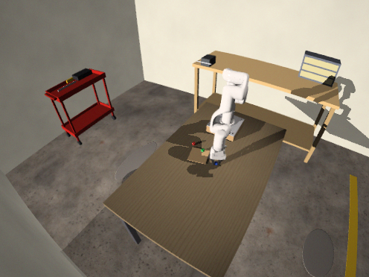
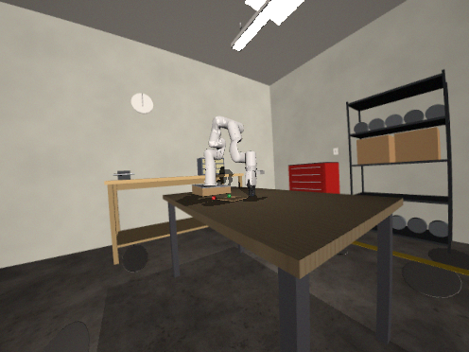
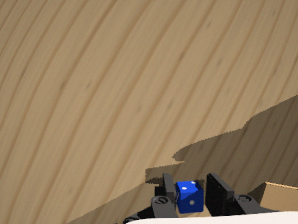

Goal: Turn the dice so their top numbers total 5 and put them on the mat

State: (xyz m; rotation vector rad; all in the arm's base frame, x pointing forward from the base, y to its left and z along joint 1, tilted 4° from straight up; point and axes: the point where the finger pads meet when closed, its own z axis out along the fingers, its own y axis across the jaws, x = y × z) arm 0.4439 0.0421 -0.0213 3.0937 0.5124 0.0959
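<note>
Now: the blue die 10 mm below my hand. Also, from my hand: tan mat (150 mm to the right, 40 mm behind, 20 mm below); red die (230 mm to the right, 130 mm behind, 10 mm below); green die (140 mm to the right, 90 mm behind, 10 mm below).
</note>
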